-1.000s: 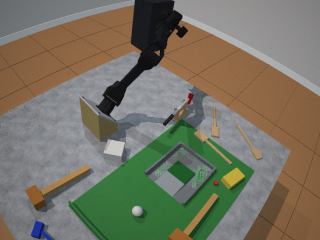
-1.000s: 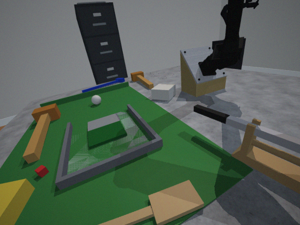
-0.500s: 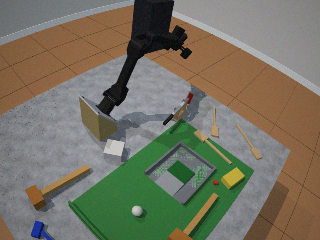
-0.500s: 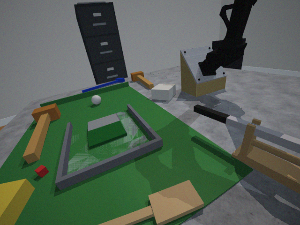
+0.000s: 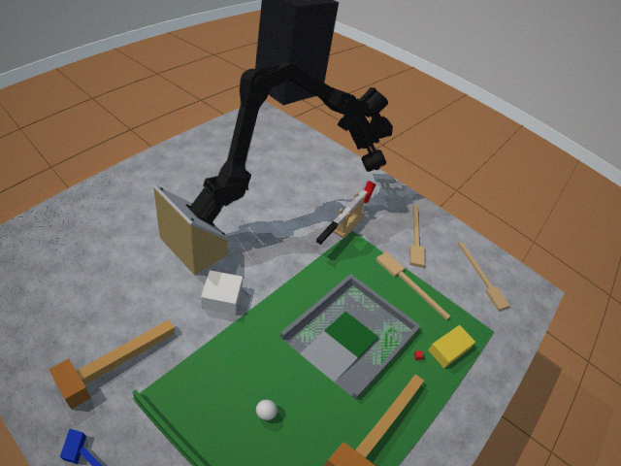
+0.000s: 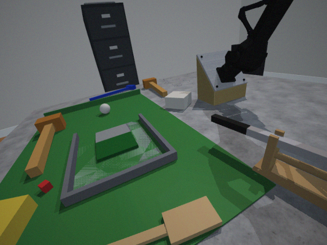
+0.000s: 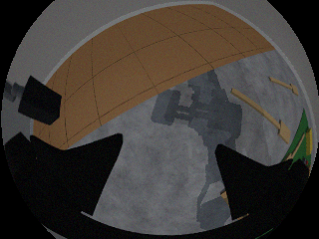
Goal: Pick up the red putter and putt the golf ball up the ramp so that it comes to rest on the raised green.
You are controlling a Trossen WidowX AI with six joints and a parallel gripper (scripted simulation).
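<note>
Now: gripper tip 12 cm short of the white block, 60 cm to the left of it and 8 cm above it. Also, from my gripper tip: white golf ball: 41 cm ahead, 70 cm to the right, 8 cm below; then small red cube: 51 cm ahead, 34 cm to the right, 10 cm below; then yellow block: 55 cm ahead, 26 cm to the right, 9 cm below.
</note>
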